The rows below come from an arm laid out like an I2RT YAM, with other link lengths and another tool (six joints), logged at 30 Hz.
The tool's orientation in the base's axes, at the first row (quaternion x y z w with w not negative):
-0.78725, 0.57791, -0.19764, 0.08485
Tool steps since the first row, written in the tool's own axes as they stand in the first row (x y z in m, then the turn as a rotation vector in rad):
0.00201, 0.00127, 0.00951, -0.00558, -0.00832, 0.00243
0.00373, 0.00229, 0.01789, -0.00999, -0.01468, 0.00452
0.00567, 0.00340, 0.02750, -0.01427, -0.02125, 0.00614
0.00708, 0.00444, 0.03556, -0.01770, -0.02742, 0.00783
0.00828, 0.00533, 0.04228, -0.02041, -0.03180, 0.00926
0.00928, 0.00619, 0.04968, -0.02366, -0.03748, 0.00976
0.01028, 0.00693, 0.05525, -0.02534, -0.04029, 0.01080
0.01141, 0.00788, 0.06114, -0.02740, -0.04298, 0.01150
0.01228, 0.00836, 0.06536, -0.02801, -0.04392, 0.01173
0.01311, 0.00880, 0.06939, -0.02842, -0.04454, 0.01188
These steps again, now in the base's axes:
0.00329, -0.00320, -0.00866, 0.00687, 0.00768, -0.00038
0.00626, -0.00594, -0.01627, 0.01218, 0.01366, -0.00092
0.00971, -0.00904, -0.02498, 0.01751, 0.01963, -0.00092
0.01246, -0.01146, -0.03237, 0.02274, 0.02467, -0.00095
0.01473, -0.01351, -0.03853, 0.02648, 0.02848, -0.00124
0.01726, -0.01543, -0.04535, 0.03083, 0.03330, -0.00033
0.01915, -0.01714, -0.05046, 0.03329, 0.03568, -0.00061
0.02101, -0.01907, -0.05590, 0.03542, 0.03841, -0.00072
0.02254, -0.02044, -0.05972, 0.03618, 0.03926, -0.00071
0.02401, -0.02174, -0.06336, 0.03668, 0.03983, -0.00071

